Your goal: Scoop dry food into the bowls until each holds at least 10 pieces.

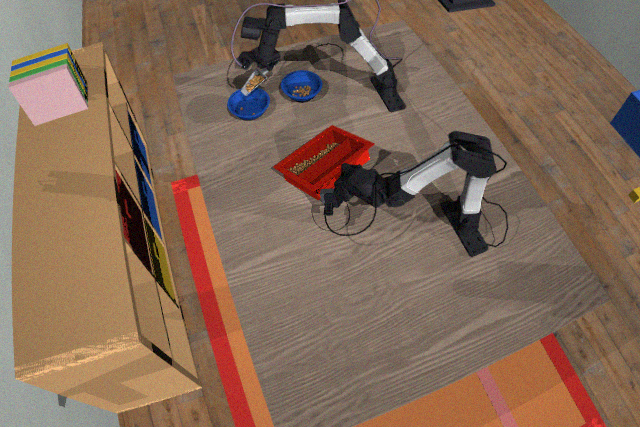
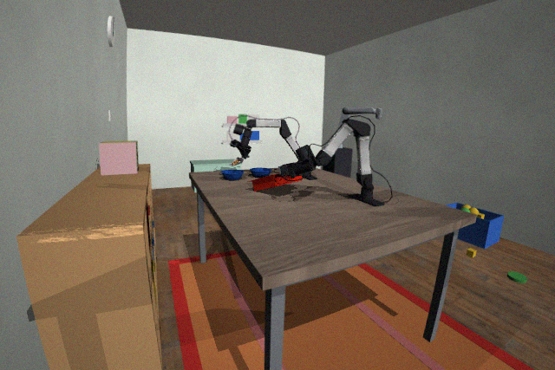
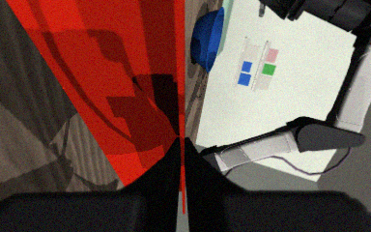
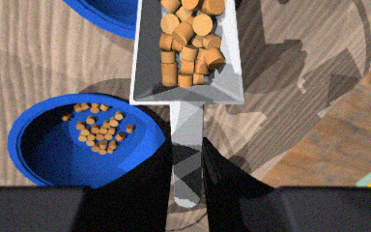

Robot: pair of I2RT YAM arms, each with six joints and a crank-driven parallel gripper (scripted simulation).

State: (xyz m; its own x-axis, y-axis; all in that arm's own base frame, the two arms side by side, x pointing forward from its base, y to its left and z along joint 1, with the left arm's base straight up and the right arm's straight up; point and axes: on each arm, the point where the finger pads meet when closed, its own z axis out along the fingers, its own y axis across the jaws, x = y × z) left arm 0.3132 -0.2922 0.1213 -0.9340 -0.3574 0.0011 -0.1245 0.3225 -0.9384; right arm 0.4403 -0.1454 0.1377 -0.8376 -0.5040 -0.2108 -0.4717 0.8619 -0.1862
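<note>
Right now my right hand is 40 mm short of the grey scoop, 20 mm to the right of it and 20 mm above it. Also, from my right hand: red box (430 mm to the left, 80 mm behind, 70 mm below).
</note>
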